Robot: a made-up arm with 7 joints.
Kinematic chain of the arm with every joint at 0, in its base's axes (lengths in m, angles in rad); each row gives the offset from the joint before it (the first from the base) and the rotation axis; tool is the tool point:
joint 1: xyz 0 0 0.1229 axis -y
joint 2: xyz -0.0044 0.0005 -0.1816 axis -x
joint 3: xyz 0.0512 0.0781 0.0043 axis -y
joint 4: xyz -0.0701 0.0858 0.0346 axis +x
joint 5: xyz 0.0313 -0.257 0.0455 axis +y
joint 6: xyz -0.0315 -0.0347 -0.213 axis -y
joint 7: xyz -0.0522 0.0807 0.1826 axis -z
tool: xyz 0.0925 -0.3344 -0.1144
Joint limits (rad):
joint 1: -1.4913..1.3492
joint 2: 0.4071..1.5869
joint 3: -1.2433..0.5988
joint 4: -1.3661..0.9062
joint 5: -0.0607..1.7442
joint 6: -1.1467..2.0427
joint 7: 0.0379..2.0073
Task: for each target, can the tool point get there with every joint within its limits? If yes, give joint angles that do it. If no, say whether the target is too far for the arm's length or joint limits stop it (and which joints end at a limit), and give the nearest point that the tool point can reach.
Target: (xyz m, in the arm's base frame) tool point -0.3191 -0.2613 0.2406
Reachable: yes | joints -0.1844 0.8053 0.1739 0.1786 0.8126 0.2904 0.8105
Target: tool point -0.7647 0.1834 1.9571
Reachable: no: too far | nearest point -0.5008 0.1120 0.7837 | short by 1.205 m
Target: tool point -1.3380 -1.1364 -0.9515
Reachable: no: too far | nearest point -0.5824 -0.4171 -0.3448 | short by 1.207 m
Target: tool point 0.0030 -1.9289 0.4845
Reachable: no: too far | nearest point -0.2124 -0.6401 0.2527 | short by 1.327 m
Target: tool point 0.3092 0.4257 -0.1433
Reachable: yes | joints -1.2715 0.7445 -0.8602 -1.0431 1.4294 0.3013 0.4568
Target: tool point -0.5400 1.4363 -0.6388
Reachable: no: too far | nearest point -0.3297 0.7367 -0.3422 | short by 0.788 m
